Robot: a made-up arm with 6 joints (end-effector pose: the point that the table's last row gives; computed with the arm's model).
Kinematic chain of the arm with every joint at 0, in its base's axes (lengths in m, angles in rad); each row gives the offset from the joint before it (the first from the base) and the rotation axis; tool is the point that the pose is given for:
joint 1: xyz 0 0 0.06 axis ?
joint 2: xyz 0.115 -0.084 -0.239 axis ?
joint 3: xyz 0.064 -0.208 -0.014 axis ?
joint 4: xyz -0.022 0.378 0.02 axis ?
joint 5: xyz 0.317 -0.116 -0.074 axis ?
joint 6: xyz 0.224 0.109 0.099 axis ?
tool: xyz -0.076 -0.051 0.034
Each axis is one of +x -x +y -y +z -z.
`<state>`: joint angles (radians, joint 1 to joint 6).
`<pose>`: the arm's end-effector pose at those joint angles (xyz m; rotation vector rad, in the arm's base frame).
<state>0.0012 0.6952 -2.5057 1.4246 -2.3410 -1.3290</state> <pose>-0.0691 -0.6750 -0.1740 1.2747 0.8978 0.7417</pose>
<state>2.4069 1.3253 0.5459 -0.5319 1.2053 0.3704</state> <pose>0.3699 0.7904 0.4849 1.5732 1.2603 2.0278</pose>
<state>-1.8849 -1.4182 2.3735 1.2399 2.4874 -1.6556</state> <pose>0.5211 0.3682 0.4335 -1.2218 1.6920 -0.5889</pose>
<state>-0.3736 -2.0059 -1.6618 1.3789 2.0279 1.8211</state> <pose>0.5412 -0.7242 0.0479 -0.0154 1.0560 -0.2073</pose>
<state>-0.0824 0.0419 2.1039 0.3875 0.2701 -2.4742</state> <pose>0.2972 -1.0124 -0.3360 0.1107 -0.6287 1.6548</pose>
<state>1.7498 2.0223 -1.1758 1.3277 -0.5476 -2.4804</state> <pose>-0.1337 -0.1896 0.1478 -0.1444 0.7586 0.9533</pose>
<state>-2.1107 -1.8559 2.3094 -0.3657 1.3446 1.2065</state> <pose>0.2174 0.1905 0.9793 -0.0268 -0.5286 1.3432</pose>
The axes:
joint 1: +x
joint 2: +y
joint 3: -z
joint 4: +y
joint 5: +y
joint 6: +z

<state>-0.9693 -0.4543 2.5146 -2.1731 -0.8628 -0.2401</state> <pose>0.4799 -0.0984 0.4724 1.7841 1.1763 0.0824</pose>
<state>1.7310 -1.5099 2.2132 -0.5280 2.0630 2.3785</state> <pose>0.3275 0.2967 -0.7549 -1.0980 2.4505 1.0811</pose>
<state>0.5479 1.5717 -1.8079 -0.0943 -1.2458 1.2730</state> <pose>0.3516 -0.1301 0.0109 2.0890 -1.3931 0.8508</pose>
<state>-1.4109 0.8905 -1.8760 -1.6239 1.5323 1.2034</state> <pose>0.3100 0.2619 0.2266 0.8070 1.4710 1.8310</pose>
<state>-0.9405 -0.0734 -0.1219 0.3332 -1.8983 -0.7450</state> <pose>0.2545 -0.1499 -0.1792 -0.0532 -1.5166 0.2588</pose>
